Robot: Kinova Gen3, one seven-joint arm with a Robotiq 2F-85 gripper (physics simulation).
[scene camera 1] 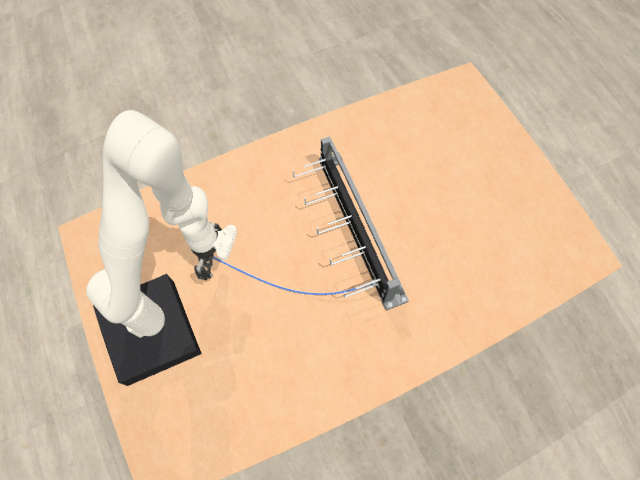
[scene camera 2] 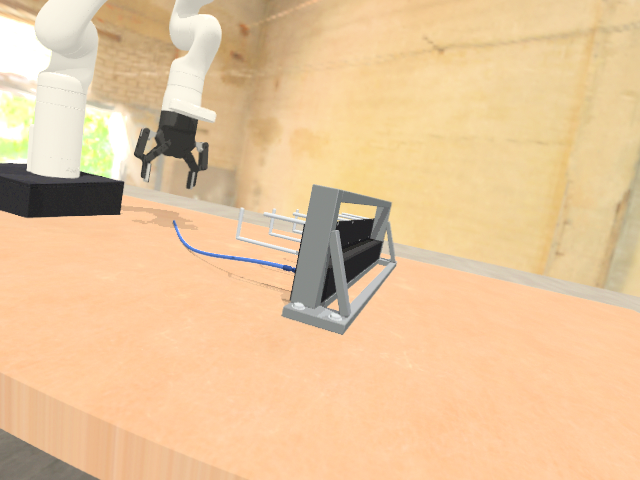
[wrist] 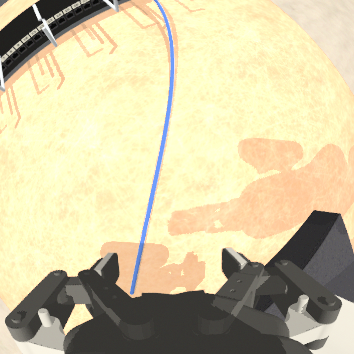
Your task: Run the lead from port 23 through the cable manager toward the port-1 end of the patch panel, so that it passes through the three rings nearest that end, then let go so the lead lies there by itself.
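A blue lead point(scene camera 1: 316, 293) point(scene camera 2: 206, 253) point(wrist: 171, 80) runs from the patch panel point(scene camera 1: 361, 236) point(scene camera 2: 311, 248), at the near end in scene camera 2, in a curve toward the robot. Its free end is tilted up in scene camera 2. The cable manager's silver rings point(scene camera 1: 333, 227) point(scene camera 2: 268, 244) point(wrist: 47, 32) stick out from the panel's front. The lead passes low by the ring at its own end and lies clear of the other rings. My gripper point(scene camera 1: 203, 273) point(scene camera 2: 169, 181) point(wrist: 169, 262) is open and empty, above the lead's free end. In the wrist view the lead's end shows left of middle, between the fingers' bases.
The robot's black base block point(scene camera 1: 149, 330) point(scene camera 2: 72, 196) point(wrist: 320, 250) stands close to the gripper. The panel's grey frame has a foot point(scene camera 1: 395, 301) point(scene camera 2: 315, 317) bolted on the tan table point(scene camera 1: 465, 180) point(scene camera 2: 413, 372). The rings' upright tips face the robot.
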